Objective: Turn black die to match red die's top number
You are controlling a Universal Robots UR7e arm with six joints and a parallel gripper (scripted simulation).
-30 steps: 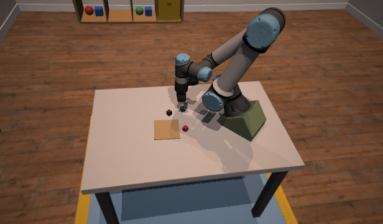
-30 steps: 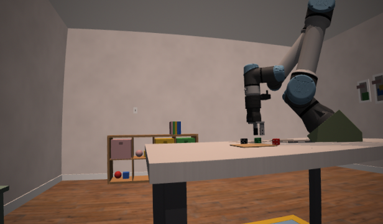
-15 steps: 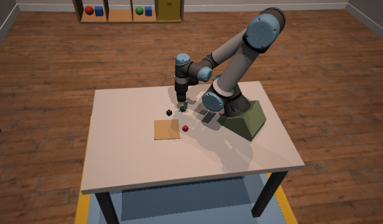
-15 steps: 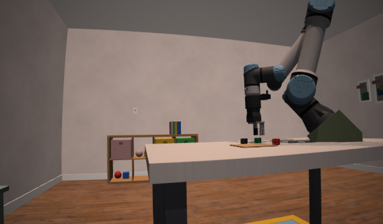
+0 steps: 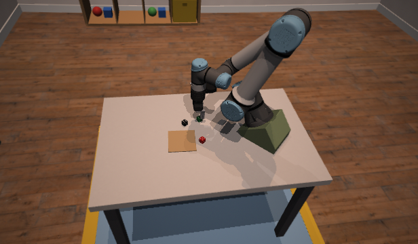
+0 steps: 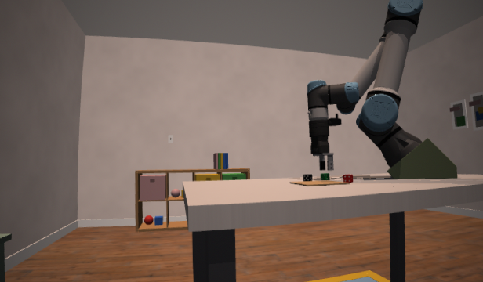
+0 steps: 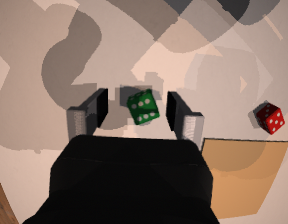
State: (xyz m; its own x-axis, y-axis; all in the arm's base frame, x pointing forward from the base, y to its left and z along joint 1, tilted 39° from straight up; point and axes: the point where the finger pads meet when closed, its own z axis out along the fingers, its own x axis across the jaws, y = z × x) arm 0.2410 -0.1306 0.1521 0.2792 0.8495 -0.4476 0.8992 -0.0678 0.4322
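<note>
Now: the green die 40 mm below my hand and 10 mm ahead of it. Also, from my hand: red die: 150 mm to the left, 60 mm ahead, 40 mm below; tan mat: 160 mm ahead, 100 mm to the left, 50 mm below; black die: 100 mm ahead, 40 mm below.
</note>
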